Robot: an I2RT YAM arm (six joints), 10 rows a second.
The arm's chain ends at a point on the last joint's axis. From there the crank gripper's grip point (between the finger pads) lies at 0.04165 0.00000 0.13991 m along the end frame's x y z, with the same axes.
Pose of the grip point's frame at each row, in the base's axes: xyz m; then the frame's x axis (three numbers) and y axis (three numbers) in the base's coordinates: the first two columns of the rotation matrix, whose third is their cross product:
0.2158 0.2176 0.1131 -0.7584 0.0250 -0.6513 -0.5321 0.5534 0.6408
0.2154 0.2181 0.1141 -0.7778 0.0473 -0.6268 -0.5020 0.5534 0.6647
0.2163 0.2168 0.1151 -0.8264 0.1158 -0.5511 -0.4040 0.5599 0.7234
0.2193 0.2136 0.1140 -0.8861 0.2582 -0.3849 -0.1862 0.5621 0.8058
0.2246 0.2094 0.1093 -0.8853 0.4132 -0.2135 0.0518 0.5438 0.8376
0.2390 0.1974 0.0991 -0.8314 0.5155 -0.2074 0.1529 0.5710 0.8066
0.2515 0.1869 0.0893 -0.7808 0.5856 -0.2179 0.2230 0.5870 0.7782
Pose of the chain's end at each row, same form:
0.1947 0.1001 0.1971 -0.7584 0.0250 -0.6513 -0.5321 0.5534 0.6408
0.1949 0.0998 0.1971 -0.7778 0.0473 -0.6268 -0.5020 0.5534 0.6647
0.1958 0.0972 0.1962 -0.8264 0.1158 -0.5511 -0.4040 0.5599 0.7234
0.1968 0.0929 0.1930 -0.8861 0.2582 -0.3849 -0.1862 0.5621 0.8058
0.1968 0.0900 0.1885 -0.8853 0.4132 -0.2135 0.0518 0.5438 0.8376
0.1989 0.0865 0.1852 -0.8314 0.5155 -0.2074 0.1529 0.5710 0.8066
0.2024 0.0843 0.1808 -0.7808 0.5856 -0.2179 0.2230 0.5870 0.7782

